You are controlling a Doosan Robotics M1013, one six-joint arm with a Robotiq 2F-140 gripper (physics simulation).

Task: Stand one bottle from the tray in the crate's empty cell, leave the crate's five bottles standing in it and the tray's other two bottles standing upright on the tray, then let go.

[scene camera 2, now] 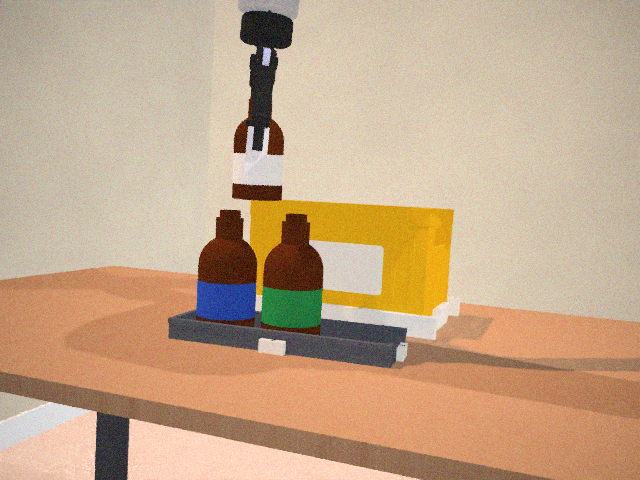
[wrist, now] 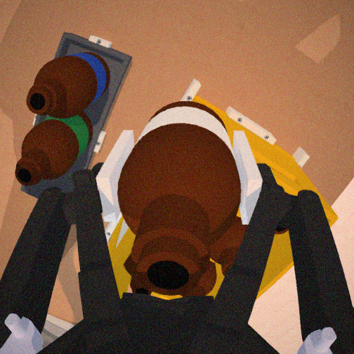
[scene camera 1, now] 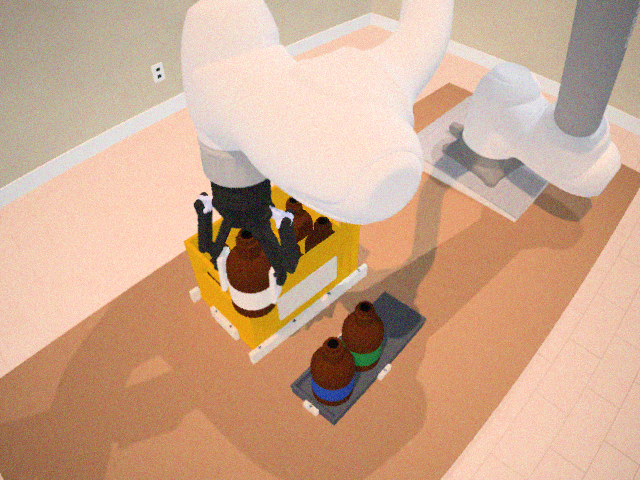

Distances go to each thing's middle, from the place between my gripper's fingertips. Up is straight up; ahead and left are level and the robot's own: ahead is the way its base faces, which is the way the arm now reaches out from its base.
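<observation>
The green-labelled bottle [scene camera 2: 292, 292] is 130 mm below my hand, 140 mm behind it and 110 mm to the left of it. Then I consider the white strip [scene camera 2: 425, 327], which is 190 mm below my hand, 130 mm behind it and 20 mm to the right of it.
</observation>
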